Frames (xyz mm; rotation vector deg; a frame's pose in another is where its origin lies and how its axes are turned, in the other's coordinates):
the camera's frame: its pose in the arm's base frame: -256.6 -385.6 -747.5 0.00 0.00 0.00
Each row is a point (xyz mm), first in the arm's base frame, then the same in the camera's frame.
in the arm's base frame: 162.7 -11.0 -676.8
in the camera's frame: 419.3 374.6 70.7
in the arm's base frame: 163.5 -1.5 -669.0
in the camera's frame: 420.1 384.1 78.5
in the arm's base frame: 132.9 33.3 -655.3
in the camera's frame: 389.5 418.9 92.2
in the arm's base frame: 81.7 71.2 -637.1
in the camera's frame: 338.3 456.8 110.4
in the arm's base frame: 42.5 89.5 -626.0
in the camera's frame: 299.1 475.1 121.5
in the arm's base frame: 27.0 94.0 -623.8
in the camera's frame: 283.6 479.6 123.7
